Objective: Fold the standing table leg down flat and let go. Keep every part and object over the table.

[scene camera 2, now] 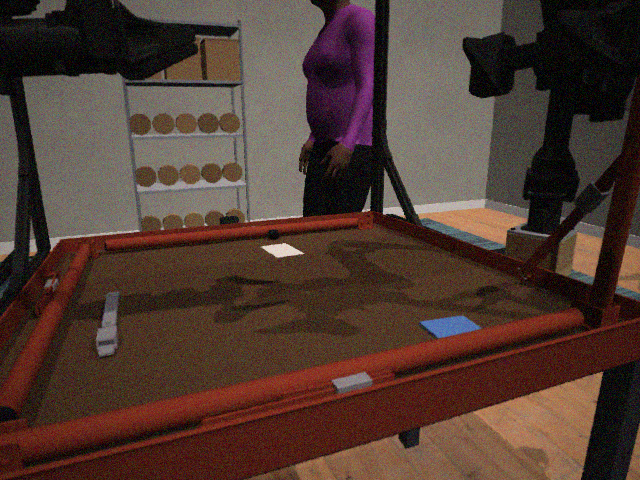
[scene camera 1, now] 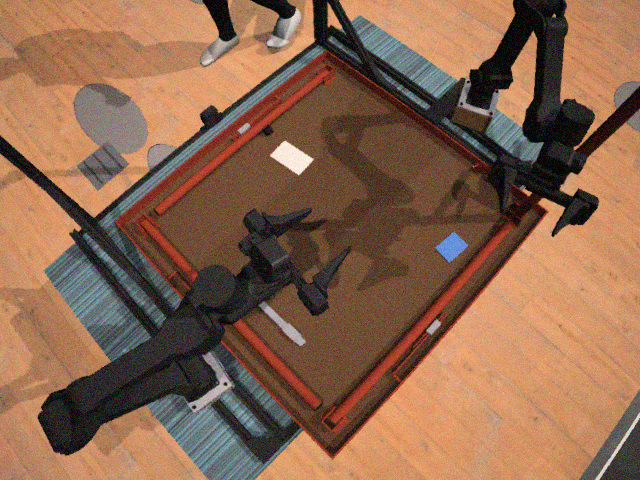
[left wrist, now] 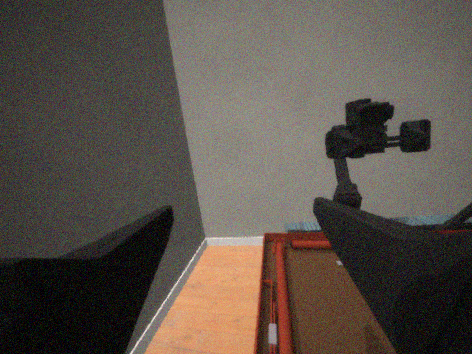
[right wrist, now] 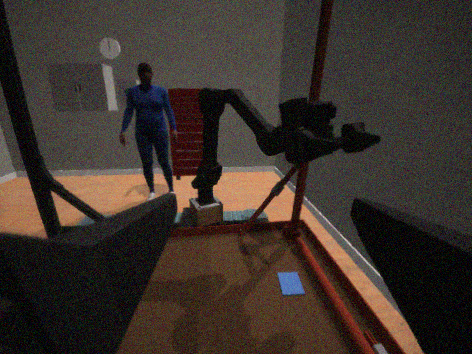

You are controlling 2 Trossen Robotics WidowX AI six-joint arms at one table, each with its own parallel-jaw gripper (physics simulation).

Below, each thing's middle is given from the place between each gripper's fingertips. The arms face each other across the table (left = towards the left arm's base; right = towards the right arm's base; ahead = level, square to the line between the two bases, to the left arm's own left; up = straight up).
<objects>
My left hand is 8 cm past the blue square (scene camera 2: pixel 438 328), 3 cm to the right of it and 33 cm above it. From my left hand the other things lie so: white card (scene camera 1: pixel 294 159) (54 cm behind, 5 cm to the right, 35 cm below); then grey bar (scene camera 2: pixel 107 337) (29 cm behind, 37 cm to the right, 33 cm below).
My right hand is 340 mm above the grey bar, 130 mm to the left of it and 60 mm past it. Also, from my right hand: white card: 360 mm below, 310 mm behind, 190 mm to the left; then blue square: 340 mm below, 270 mm to the left, 150 mm ahead.
</objects>
